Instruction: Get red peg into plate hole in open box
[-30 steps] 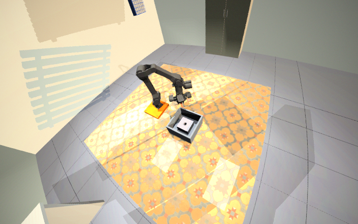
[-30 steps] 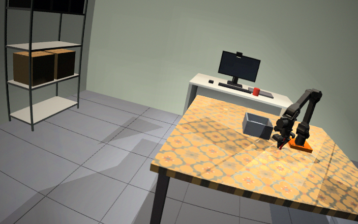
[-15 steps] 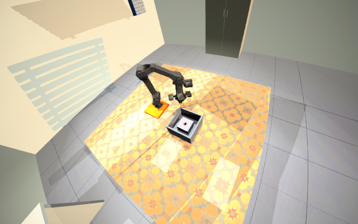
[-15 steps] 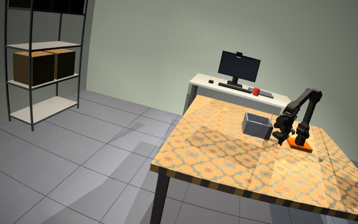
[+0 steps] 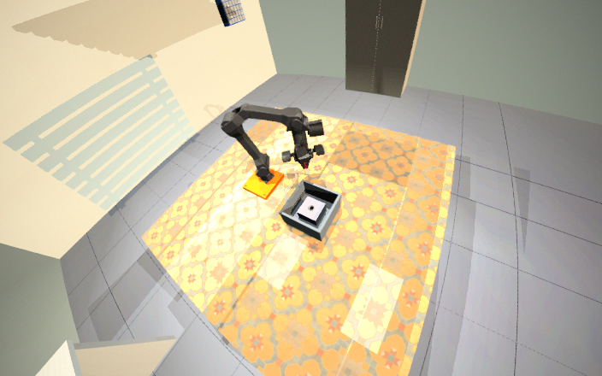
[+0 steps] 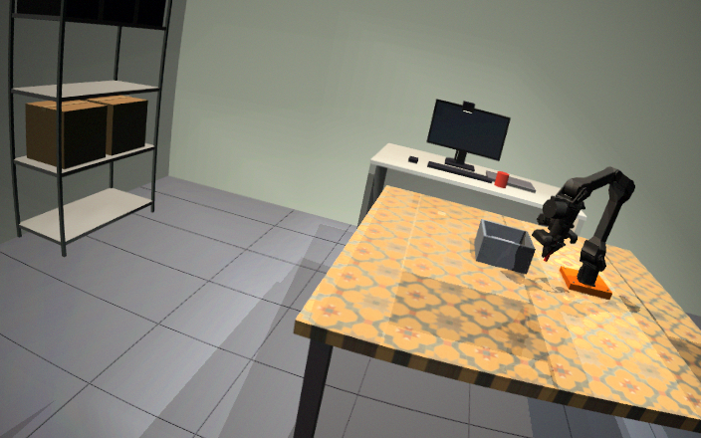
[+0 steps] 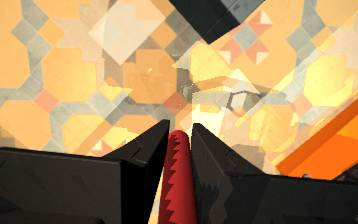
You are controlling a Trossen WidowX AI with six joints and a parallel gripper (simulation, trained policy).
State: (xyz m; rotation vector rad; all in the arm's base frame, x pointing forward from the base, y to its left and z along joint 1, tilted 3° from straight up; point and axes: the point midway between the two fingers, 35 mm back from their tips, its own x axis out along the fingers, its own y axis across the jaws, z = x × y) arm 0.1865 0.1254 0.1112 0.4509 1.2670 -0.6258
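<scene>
Now: the pale plate 140 mm ahead of my gripper tip, 130 mm to the right of it and 50 mm below it. Also, from my gripper tip: red peg (30 mm above, 10 mm to the left, 10 mm behind); then grey box (140 mm ahead, 130 mm to the right, 70 mm below).
</scene>
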